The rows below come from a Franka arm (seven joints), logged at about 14 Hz.
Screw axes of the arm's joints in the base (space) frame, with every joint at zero. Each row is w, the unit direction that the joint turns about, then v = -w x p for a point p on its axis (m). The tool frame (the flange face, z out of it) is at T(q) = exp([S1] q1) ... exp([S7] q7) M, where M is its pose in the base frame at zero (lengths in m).
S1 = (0, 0, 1, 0, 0, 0)
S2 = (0, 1, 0, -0.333, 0, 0)
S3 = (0, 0, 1, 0, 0, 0)
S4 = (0, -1, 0, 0.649, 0, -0.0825)
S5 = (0, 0, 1, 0, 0, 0)
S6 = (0, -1, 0, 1.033, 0, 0)
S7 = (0, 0, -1, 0, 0.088, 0)
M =
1 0 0 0.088
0 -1 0 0
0 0 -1 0.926
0 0 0 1
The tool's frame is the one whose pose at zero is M.
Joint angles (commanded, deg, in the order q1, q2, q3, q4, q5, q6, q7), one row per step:
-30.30 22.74 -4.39 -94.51 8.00 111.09 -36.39
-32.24 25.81 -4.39 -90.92 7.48 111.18 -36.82
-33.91 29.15 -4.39 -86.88 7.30 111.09 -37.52
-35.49 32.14 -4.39 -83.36 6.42 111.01 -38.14
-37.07 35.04 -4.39 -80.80 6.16 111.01 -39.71
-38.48 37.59 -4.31 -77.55 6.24 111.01 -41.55
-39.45 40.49 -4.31 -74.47 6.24 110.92 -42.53
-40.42 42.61 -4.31 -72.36 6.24 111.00 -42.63
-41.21 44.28 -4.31 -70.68 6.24 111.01 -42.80
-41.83 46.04 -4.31 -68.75 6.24 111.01 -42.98
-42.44 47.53 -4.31 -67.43 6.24 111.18 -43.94
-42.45 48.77 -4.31 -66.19 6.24 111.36 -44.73
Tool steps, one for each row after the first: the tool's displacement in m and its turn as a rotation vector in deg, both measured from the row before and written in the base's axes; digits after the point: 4 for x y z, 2 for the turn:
0.0004 -0.0272 -0.0067 -0.90 -0.16 -1.17
0.0022 -0.0250 -0.0072 -0.66 -0.34 -0.75
-0.0009 -0.0235 -0.0080 -1.04 0.20 -0.44
-0.0044 -0.0209 -0.0150 -0.07 0.38 0.20
-0.0014 -0.0195 -0.0056 -0.45 -0.67 0.60
0.0002 -0.0152 -0.0120 -0.17 -0.04 0.16
-0.0029 -0.0132 -0.0100 -0.14 0.02 -0.77
-0.0029 -0.0105 -0.0080 -0.08 0.04 -0.53
-0.0011 -0.0092 -0.0073 -0.18 -0.07 -0.34
-0.0026 -0.0080 -0.0086 -0.05 -0.01 0.41
0.0028 -0.0023 -0.0060 -0.17 -0.14 0.84

